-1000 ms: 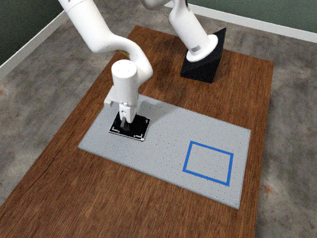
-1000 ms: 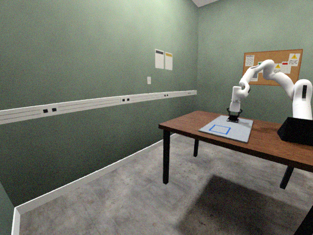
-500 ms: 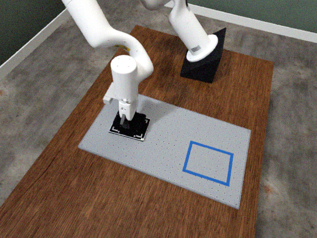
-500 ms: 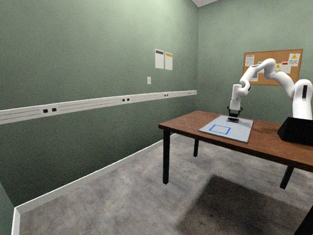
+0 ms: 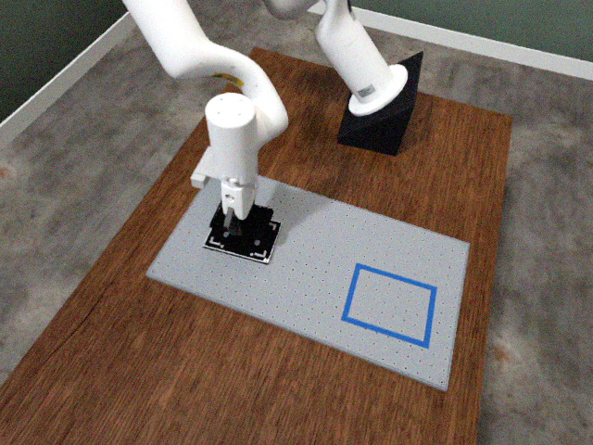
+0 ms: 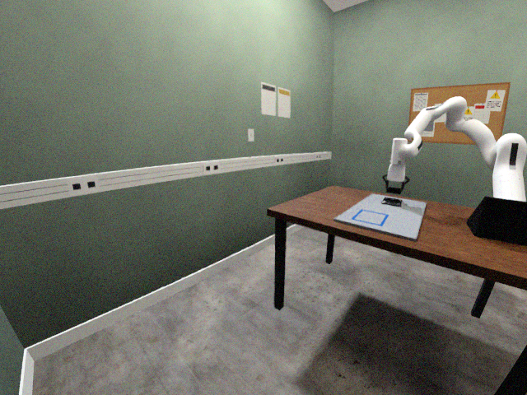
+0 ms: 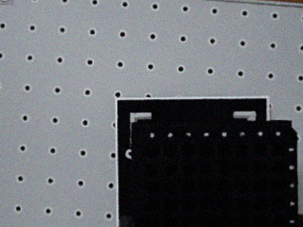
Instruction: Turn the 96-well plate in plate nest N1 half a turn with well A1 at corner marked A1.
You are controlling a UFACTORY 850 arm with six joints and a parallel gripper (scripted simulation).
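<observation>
Now: the plate nest N1 90 mm below my hand. From my hand the other things lie so: black 96-well plate 10 mm below.
</observation>
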